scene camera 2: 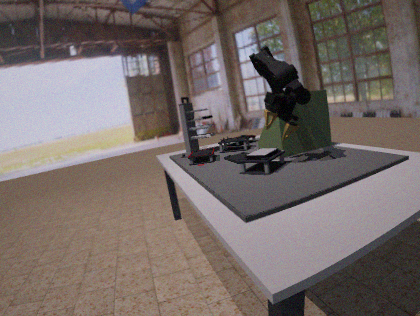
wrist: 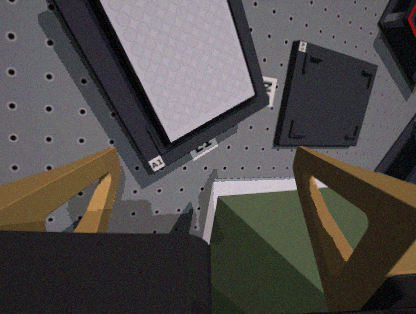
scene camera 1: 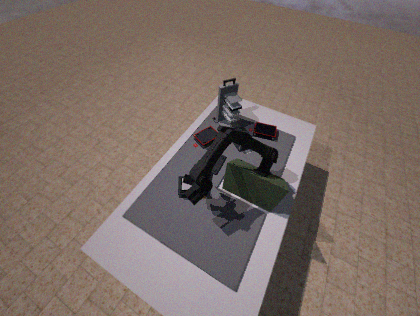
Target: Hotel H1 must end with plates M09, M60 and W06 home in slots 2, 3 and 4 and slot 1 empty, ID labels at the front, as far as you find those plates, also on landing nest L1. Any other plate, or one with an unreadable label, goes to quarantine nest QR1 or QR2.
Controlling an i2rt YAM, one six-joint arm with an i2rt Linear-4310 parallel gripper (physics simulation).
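Frame: origin at the arm's base, x ahead, y left, z up, level; centimetres.
Seen in the pictures: gripper, between the fingertips: [scene camera 2: 274,134] [wrist: 206,156]; arm's base, origin of its link: [scene camera 1: 262,172].
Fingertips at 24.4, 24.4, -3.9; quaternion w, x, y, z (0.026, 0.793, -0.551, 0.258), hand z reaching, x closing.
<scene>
Pixels of each thing's middle, then the offset from my fingertips to it, as dx, dy, dz. Level surfaces: height alone.
- white plate, middle of its body: [wrist: 180,38] [scene camera 2: 262,153] [scene camera 1: 192,183] +6.4, +0.9, -6.0
- Hotel H1, middle of its body: [scene camera 2: 194,124] [scene camera 1: 229,104] +21.4, -61.8, +5.8
- dark flat nest, middle of its body: [wrist: 331,101] [scene camera 2: 242,157] [scene camera 1: 213,161] +7.3, -22.6, -10.8
- grey perforated mat, height of its surface: dz -11.7
A white plate [scene camera 1: 185,185] [scene camera 2: 263,152] [wrist: 185,60] lies in landing nest L1 [scene camera 2: 239,158] [wrist: 110,65], whose L1 tag is partly hidden in the wrist view. No ID label on this plate is readable. My gripper [scene camera 2: 276,132] [wrist: 206,156] is open and empty, above the nest's near edge and the green block's corner; its fingers are mostly hidden in scene camera 1. Hotel H1 [scene camera 1: 222,102] [scene camera 2: 187,130] stands at the far end with several light layers; their labels and slots are too small to read. Two red-outlined quarantine nests [scene camera 1: 205,136] [scene camera 1: 265,130] show; one nest [scene camera 2: 201,156] [wrist: 395,47] appears in the other views.
A green block [scene camera 1: 255,185] [scene camera 2: 320,120] [wrist: 265,240] stands beside the arm. A dark flat nest [scene camera 1: 220,164] [wrist: 325,95] with an A1 corner mark lies between L1 and the quarantine nest. A grey perforated mat [scene camera 1: 165,200] [scene camera 2: 300,187] [wrist: 30,120] covers the table's middle.
</scene>
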